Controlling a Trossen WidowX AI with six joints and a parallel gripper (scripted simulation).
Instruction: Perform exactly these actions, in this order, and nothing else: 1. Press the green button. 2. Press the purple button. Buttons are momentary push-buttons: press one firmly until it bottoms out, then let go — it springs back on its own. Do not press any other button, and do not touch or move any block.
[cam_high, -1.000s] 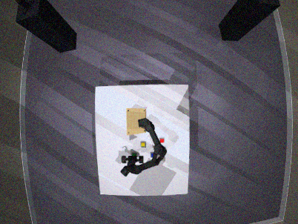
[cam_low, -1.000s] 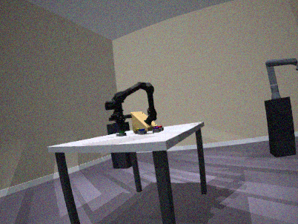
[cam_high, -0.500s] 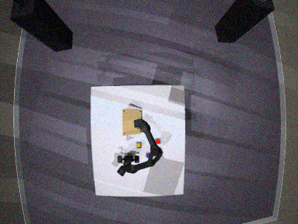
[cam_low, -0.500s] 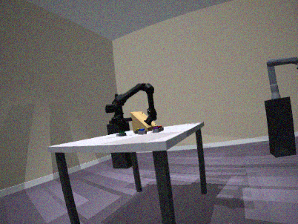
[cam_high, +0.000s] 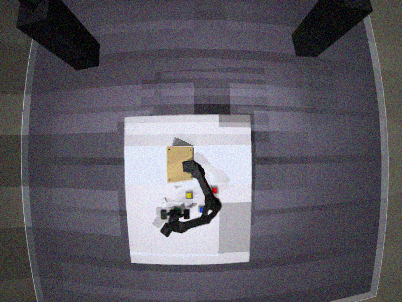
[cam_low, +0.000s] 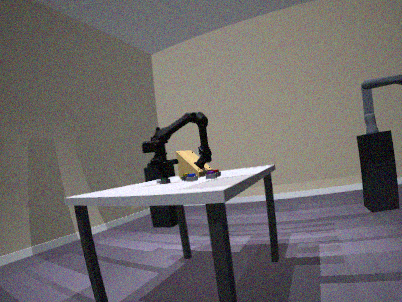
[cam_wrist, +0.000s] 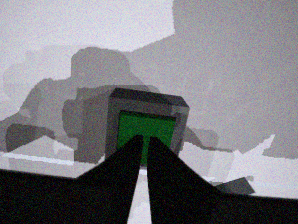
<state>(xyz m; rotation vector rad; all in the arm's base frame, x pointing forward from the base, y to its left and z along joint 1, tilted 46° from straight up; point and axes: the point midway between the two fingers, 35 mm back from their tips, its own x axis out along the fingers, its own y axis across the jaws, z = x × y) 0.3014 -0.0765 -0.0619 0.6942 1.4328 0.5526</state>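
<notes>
The green button is 10 mm below my gripper tip. The rest, counted from my gripper tip: blue button (180 mm to the left, 10 mm ahead); yellow button (100 mm behind, 90 mm to the left); purple button (280 mm to the left, 30 mm behind).
</notes>
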